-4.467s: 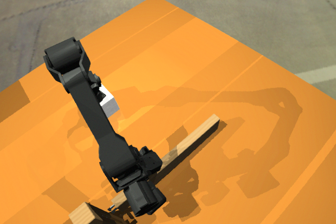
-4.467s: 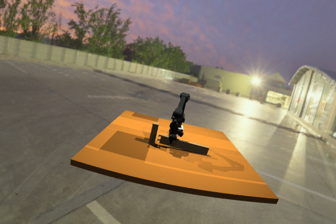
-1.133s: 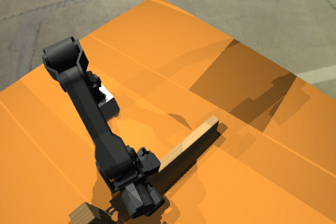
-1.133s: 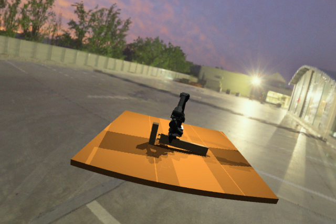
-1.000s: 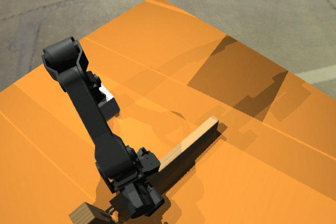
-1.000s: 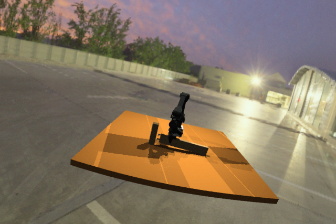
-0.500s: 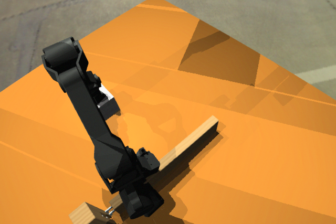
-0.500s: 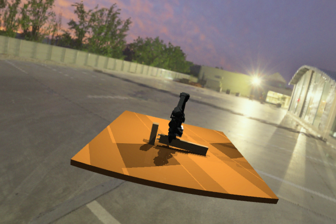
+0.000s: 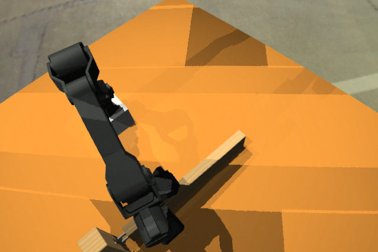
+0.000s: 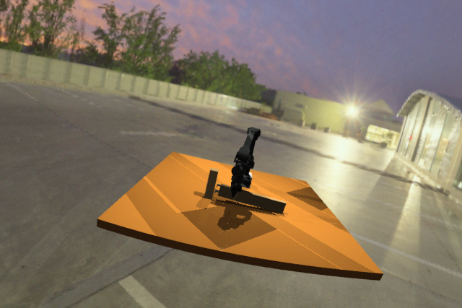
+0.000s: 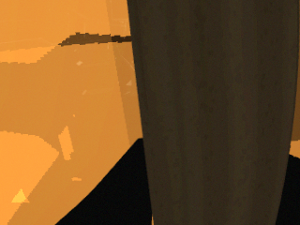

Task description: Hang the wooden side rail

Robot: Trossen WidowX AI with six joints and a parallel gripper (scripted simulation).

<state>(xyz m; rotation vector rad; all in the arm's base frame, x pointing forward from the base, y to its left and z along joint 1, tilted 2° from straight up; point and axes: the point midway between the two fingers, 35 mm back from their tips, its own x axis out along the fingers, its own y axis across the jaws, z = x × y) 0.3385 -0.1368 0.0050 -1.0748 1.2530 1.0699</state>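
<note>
Right now the headboard post is 14 cm to the right of my gripper tip, 4 cm above it and 2 cm behind it.
</note>
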